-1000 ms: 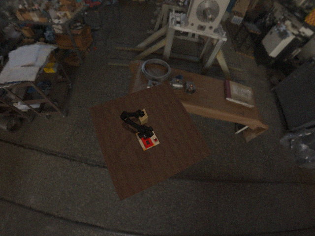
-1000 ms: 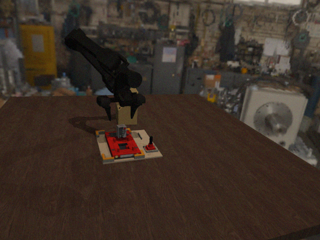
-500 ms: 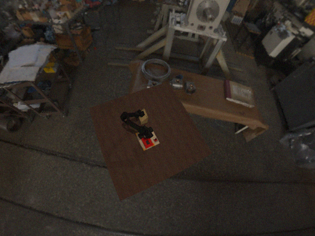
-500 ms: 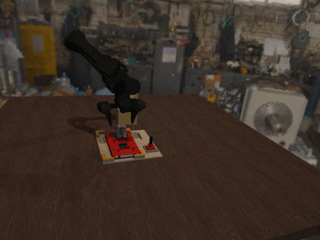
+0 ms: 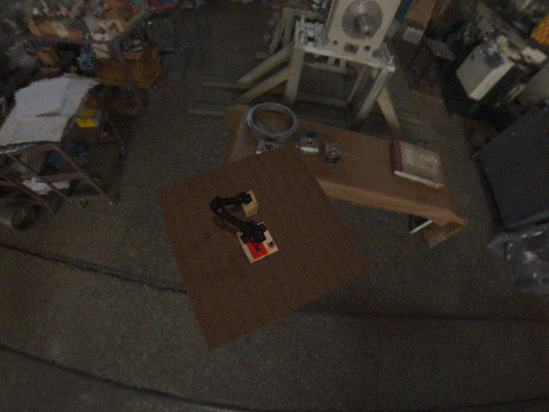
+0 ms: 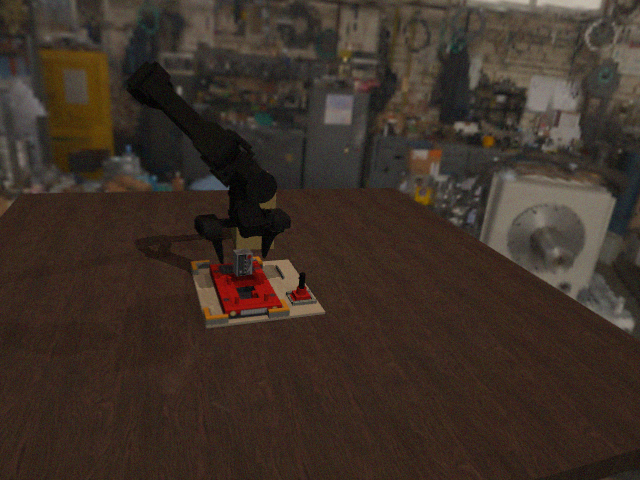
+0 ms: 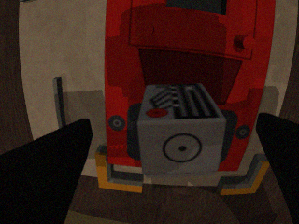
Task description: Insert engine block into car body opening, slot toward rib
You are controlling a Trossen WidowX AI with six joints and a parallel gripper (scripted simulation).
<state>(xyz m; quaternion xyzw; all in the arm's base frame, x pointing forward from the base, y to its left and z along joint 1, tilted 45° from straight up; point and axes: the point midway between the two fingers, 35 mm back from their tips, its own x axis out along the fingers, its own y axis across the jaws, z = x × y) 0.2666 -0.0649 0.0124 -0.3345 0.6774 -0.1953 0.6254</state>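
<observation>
Right now the engine block is 10 mm to the right of my gripper tip.
</observation>
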